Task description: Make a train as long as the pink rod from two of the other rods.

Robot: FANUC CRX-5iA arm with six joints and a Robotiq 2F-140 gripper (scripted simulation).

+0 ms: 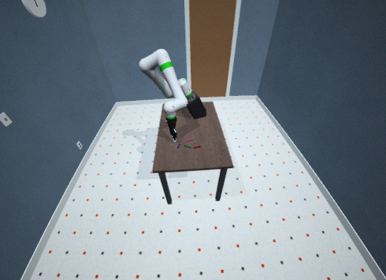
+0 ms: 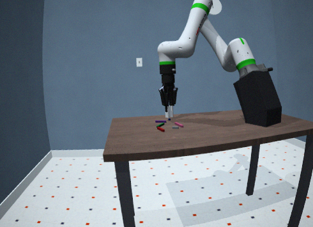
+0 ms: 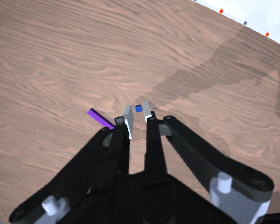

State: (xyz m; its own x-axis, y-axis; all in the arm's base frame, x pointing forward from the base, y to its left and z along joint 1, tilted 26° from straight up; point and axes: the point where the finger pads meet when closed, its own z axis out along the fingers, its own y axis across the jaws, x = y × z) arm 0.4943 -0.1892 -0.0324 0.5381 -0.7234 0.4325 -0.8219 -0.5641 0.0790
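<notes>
My hand is 50 mm above the small blue rod. The rest, counted from my hand: green rod 70 mm ahead, 140 mm to the left, 50 mm below; purple rod 60 mm ahead, 50 mm to the left, 50 mm below; pink rod 30 mm behind, 160 mm to the left, 50 mm below.
</notes>
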